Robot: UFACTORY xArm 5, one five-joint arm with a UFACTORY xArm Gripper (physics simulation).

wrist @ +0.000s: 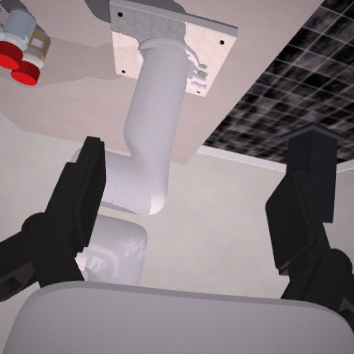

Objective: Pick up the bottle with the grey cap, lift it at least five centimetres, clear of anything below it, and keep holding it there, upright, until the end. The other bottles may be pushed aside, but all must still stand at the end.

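Seen in the pictures: gripper, between the fingertips: (pixel 193 173); arm's base, origin of its link: (pixel 168 58).
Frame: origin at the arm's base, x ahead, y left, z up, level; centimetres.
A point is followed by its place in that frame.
Note:
The bottle with the grey cap does not show in the wrist view. Two bottles with red caps, one (pixel 9 55) {x 28.5, y 1.4, z 8.4 cm} at the top left edge and the other (pixel 26 73) {x 26.4, y 6.9, z 8.5 cm} just right of it, stand close together; the edge of the view cuts off part of the group. My gripper (pixel 193 173) {x 3.4, y -35.5, z 30.1 cm} is wide open with nothing between its two black fingers. It is well away from these bottles, which lie up and to the left of the fingers in the view.
The arm's white base plate (pixel 215 62) {x -8.5, y -4.6, z 0.2 cm} is bolted to the pinkish table top (pixel 65 112) {x 24.8, y 54.9, z -1.8 cm}. The arm's white links (pixel 157 95) {x 1.2, y -4.8, z 11.0 cm} rise from it, behind the left finger lower down. A dark tiled floor (pixel 280 95) and a dark post (pixel 312 160) show at the right.

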